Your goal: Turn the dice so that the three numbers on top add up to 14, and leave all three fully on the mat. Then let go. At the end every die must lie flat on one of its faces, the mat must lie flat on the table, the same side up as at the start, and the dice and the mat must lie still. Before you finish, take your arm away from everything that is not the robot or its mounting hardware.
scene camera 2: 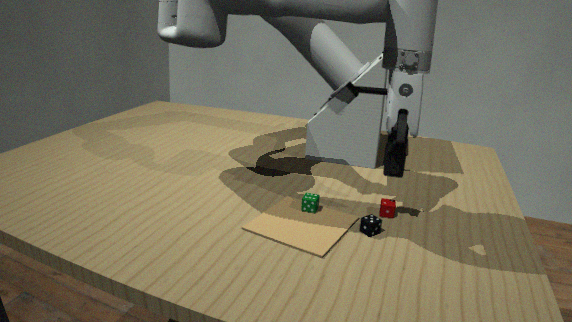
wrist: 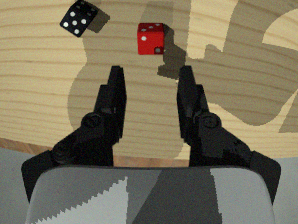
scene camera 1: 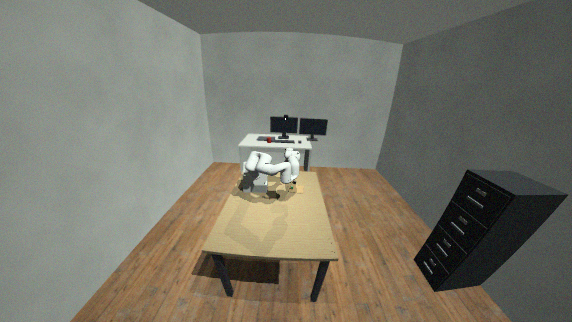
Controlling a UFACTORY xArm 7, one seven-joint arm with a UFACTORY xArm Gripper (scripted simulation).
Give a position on a tan mat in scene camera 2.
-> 316,233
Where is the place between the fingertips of my gripper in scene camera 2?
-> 392,171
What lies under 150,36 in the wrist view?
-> A red die.
